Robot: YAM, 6 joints.
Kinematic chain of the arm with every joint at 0, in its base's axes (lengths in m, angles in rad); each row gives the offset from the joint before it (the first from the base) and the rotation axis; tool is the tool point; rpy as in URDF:
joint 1: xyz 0 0 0.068 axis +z
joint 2: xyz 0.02 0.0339 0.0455 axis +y
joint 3: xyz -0.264 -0.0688 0 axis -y
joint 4: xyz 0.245 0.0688 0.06 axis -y
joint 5: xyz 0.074 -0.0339 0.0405 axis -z
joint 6: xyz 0.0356 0 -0.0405 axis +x
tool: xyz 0 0 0 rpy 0 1.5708 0
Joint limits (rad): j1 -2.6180..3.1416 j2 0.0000..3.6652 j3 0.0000..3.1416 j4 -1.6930..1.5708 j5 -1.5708..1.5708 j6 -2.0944..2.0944
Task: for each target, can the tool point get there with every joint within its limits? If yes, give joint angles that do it. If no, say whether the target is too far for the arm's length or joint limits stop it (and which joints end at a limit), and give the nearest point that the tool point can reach.
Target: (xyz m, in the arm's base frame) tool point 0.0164 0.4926 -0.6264
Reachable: no: too far | nearest point 0.0128 0.3833 -0.3543 | short by 0.293 m
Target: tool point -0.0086 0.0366 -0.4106
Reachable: no: joint limits stop it (at a limit: joint 2) | nearest point -0.0176 0.0751 -0.3371 | short by 0.083 m
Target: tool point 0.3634 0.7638 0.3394
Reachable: no: too far | nearest point 0.2679 0.5632 0.2786 | short by 0.230 m
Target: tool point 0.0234 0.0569 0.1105
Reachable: yes | joints 1.5625 1.6893 0.2912 -1.3997 0.7009 0.0409
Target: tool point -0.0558 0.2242 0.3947
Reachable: yes | joints 1.9298 1.2638 1.4584 -1.0980 0.8417 0.9716
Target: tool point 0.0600 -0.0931 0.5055
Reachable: yes | joints 1.8642 0.3242 1.1107 0.8579 1.0304 0.1570
